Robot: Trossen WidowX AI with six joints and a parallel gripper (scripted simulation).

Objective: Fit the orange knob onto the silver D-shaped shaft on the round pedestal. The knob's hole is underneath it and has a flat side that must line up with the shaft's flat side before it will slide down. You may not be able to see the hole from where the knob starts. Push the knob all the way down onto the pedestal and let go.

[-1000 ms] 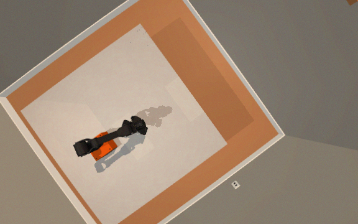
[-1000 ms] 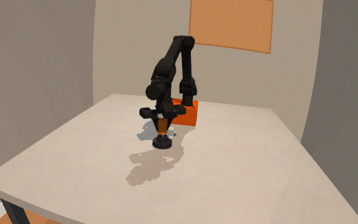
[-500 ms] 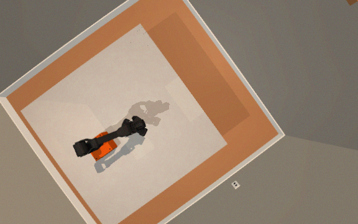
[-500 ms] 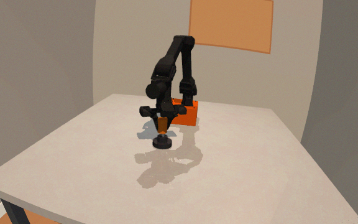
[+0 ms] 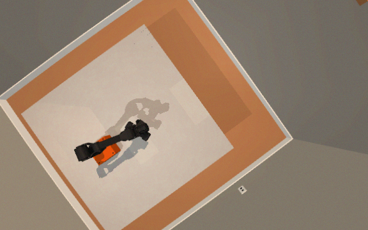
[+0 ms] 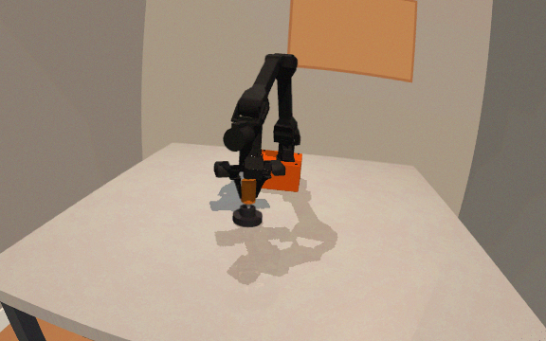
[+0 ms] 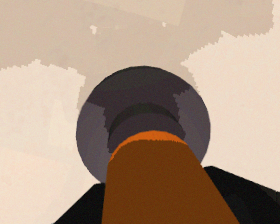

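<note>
Now: the orange knob 30 mm above my gripper tip. From my gripper tip the other things lie so: round dark pedestal: 40 mm below.
</note>
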